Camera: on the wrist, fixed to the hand. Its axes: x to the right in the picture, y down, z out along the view.
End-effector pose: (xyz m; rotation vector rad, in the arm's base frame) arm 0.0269 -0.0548 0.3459 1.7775 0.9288 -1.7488
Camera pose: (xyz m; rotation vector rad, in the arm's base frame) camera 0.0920 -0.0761 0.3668 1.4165 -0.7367 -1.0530
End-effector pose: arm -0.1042 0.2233 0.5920 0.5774 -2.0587 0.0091
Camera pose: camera -0.0935 0.2937 0.5993 -0.9641 -2.4052 1.1063
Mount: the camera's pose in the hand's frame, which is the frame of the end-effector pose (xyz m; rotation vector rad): -0.0265 0.0598 -0.0291 0.2737 -0.3904 1.4872
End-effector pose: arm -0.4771 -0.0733 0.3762 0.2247 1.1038 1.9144
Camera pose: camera -0.5133 -0.1238 0.4118 -1.6036 -0.7898 -2.2463
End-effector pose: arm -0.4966 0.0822 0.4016 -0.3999 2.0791 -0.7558
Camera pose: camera -0.5055 0.1526 0.3925 1.0005 1.3185 -0.0010
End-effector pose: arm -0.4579 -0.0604 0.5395 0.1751 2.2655 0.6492
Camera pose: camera -0.4641 -0.0288 0.6034 2.0039 1.4963 0.8547
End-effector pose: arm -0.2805 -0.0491 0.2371 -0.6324 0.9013 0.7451
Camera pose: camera -0.3519 -0.0437 0.2357 0.5716 0.9895 1.9229
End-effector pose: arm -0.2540 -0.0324 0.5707 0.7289 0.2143 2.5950
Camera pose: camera -0.2709 -0.0986 0.5493 -1.0442 0.1069 -1.8320
